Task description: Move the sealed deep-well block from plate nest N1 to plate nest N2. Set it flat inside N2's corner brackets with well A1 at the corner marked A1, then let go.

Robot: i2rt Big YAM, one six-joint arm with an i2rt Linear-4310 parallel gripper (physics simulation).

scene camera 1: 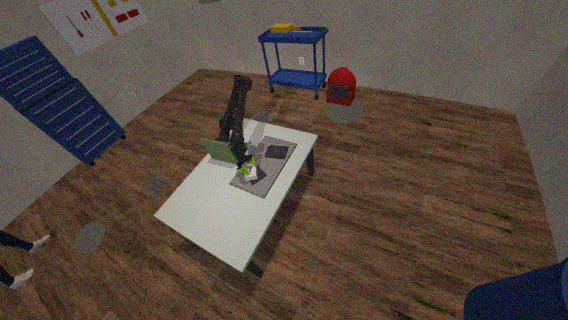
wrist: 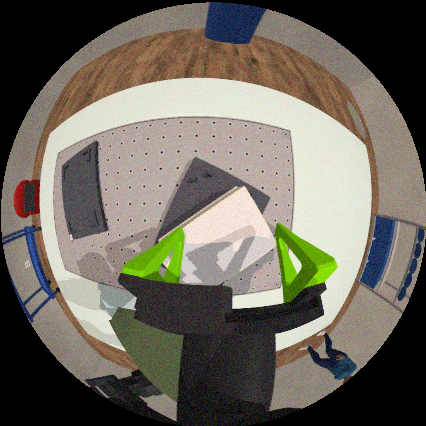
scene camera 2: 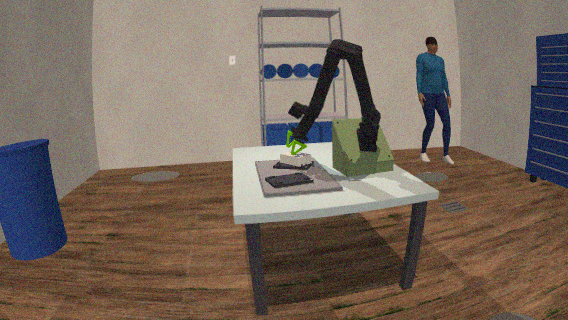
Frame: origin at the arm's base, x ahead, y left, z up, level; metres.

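Where they show: gripper, between the fingertips: [scene camera 1: 251, 170] [wrist: 229, 229] [scene camera 2: 289, 151]; arm's base, origin of its link: [scene camera 1: 224, 140] [wrist: 158, 377] [scene camera 2: 366, 140].
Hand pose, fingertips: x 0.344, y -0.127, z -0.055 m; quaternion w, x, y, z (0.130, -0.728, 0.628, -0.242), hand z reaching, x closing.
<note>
Each offset is from my fingertips to the top centre of the thing. Level surfaces: height alone.
The block @[dx -0.026, dy +0.009, dz -0.014 m] [scene camera 1: 251, 174] [scene camera 2: 294, 160] [wrist: 225, 215] is a pale box. It lies askew, partly over a turned dark nest @[dx -0.015, dy +0.017, dz -0.046 m] [scene camera 2: 278, 166] [wrist: 205, 177], leaving that nest's far part and small raised brackets bare in the wrist view. Whether it is tilted is hard to tell. A second dark nest @[dx +0.039, dy +0.262, dz -0.050 m] [scene camera 1: 276, 151] [scene camera 2: 289, 180] [wrist: 84, 195] has no block on it. The N1, N2 and A1 marks cannot be read. My gripper [scene camera 1: 249, 165] [scene camera 2: 293, 148] [wrist: 229, 229] is open, with its green fingers above the block, one toward each side in the wrist view. The block's near side is partly hidden by shadow and the gripper.
Both nests are on a grey perforated board @[dx +0.006, dy +0.137, dz -0.067 m] [scene camera 1: 271, 172] [scene camera 2: 322, 185] [wrist: 150, 137] on the white table @[dz -0.081 m] [scene camera 1: 210, 215] [scene camera 2: 245, 200] [wrist: 330, 165]. A green sloped box [scene camera 1: 220, 151] [scene camera 2: 345, 150] [wrist: 150, 345] stands beside the board, near the arm's base.
</note>
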